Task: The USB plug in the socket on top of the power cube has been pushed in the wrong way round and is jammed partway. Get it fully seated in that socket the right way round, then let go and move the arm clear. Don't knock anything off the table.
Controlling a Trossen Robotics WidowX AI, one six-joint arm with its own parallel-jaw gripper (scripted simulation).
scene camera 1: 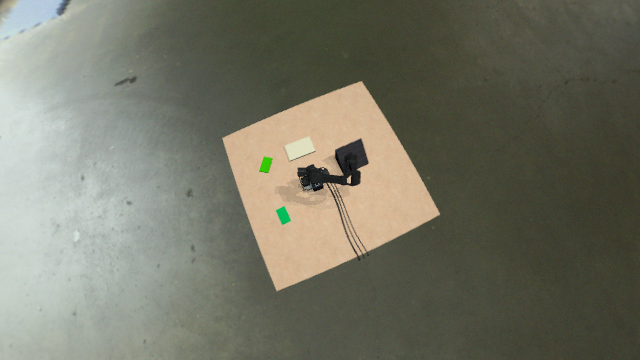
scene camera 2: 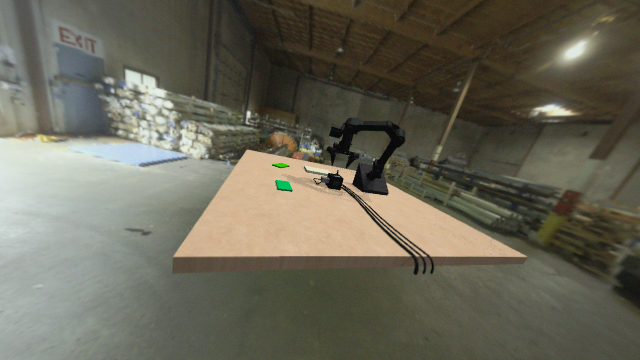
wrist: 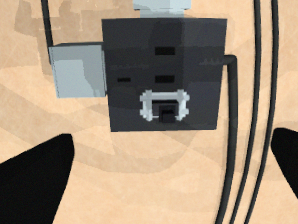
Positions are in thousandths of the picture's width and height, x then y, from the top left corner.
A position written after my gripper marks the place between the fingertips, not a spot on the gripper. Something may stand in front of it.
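There's a dark power cube (wrist: 545, 243) here, and as for my gripper (wrist: 589, 627), it's open and it's holding nothing.
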